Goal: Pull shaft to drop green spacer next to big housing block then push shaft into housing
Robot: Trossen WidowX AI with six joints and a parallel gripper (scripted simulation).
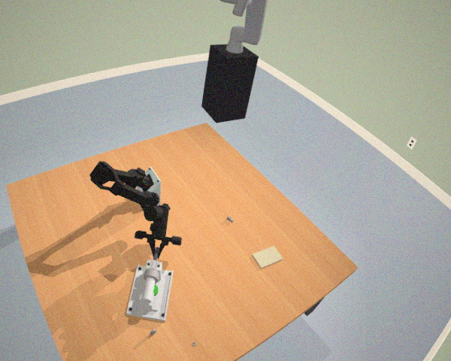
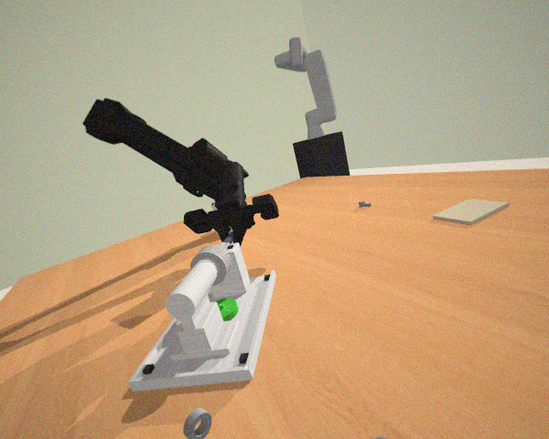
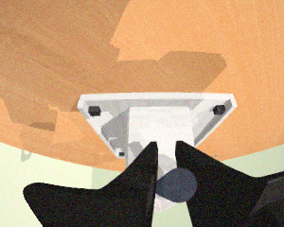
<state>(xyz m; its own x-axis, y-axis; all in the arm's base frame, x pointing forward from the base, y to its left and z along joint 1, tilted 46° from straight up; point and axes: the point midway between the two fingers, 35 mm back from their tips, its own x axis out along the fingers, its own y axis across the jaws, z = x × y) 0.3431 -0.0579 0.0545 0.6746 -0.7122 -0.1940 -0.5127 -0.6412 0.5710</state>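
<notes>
Right now the shaft is 5 cm ahead of my gripper tip, 3 cm to the right of it and 3 cm above it. The rest, counted from my gripper tip: grey bolt (12 cm behind, 42 cm to the left, 5 cm below); then green spacer (11 cm ahead, 6 cm to the right, 4 cm below); then flat beige tile (14 cm ahead, 47 cm to the left, 5 cm below).
</notes>
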